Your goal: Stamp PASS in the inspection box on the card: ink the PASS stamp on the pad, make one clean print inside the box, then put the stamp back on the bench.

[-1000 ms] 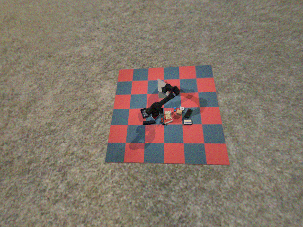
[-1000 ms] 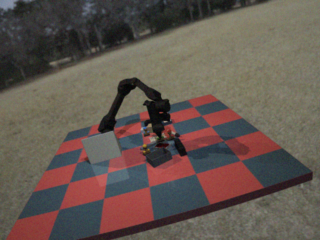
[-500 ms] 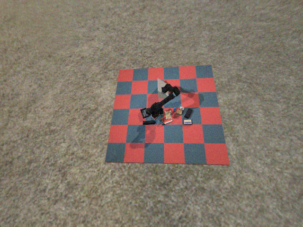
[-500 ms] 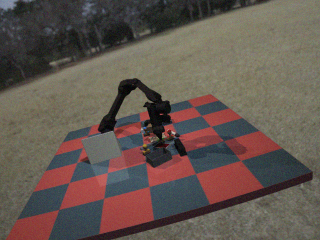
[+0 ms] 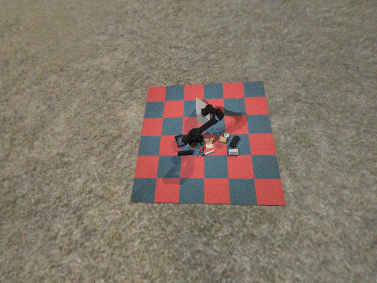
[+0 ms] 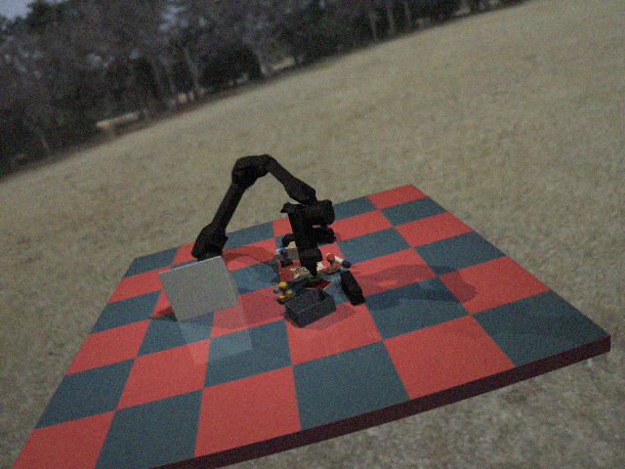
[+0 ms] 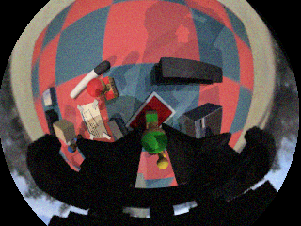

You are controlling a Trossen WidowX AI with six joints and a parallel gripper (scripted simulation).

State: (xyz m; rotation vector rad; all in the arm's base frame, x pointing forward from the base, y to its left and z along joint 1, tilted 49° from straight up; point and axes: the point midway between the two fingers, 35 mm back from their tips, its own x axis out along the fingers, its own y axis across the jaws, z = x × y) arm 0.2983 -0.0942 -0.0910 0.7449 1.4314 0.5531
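My gripper tip is 5 cm above the ink pad. Round my gripper tip: yellow-knobbed stamp (10 cm behind, 3 cm below, 1 cm to the right); then red-knobbed stamp (7 cm to the left, 7 cm ahead, 3 cm below); then long black block (9 cm to the right, 8 cm ahead, 3 cm below).
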